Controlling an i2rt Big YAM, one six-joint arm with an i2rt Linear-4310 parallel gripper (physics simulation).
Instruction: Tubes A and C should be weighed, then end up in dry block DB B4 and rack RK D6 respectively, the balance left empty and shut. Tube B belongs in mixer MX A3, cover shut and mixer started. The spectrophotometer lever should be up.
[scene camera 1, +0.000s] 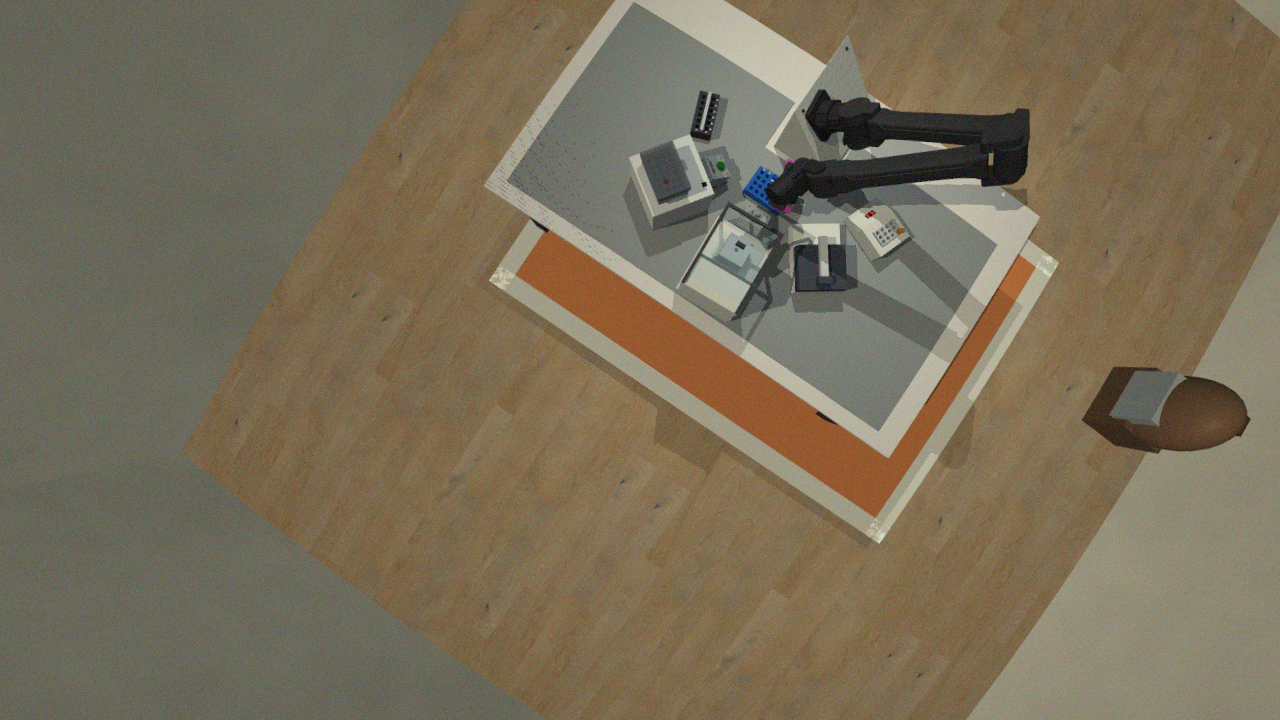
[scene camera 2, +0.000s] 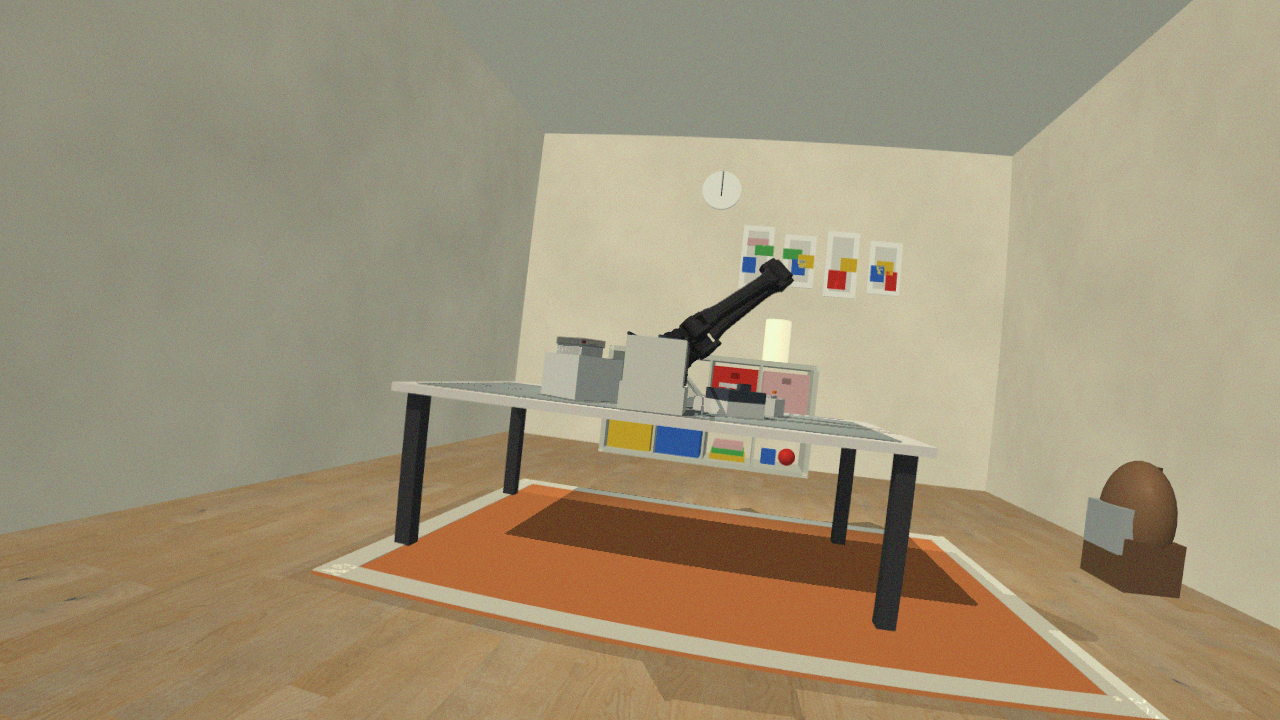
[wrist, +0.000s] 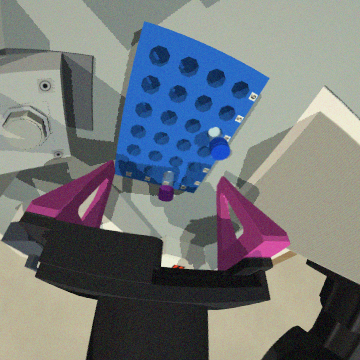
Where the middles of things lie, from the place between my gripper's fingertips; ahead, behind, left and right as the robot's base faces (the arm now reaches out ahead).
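Scene:
From my hand, grey mixer (scene camera 1: 670, 179) 150 mm ahead, 300 mm to the right, 60 mm above; balance (scene camera 1: 738, 247) 290 mm ahead, 40 mm to the right, 70 mm above; dark spectrophotometer (scene camera 2: 743, 402) 120 mm ahead, 180 mm to the left, 10 mm above; PRINT button box (wrist: 53, 89) 140 mm ahead, 40 mm to the right.

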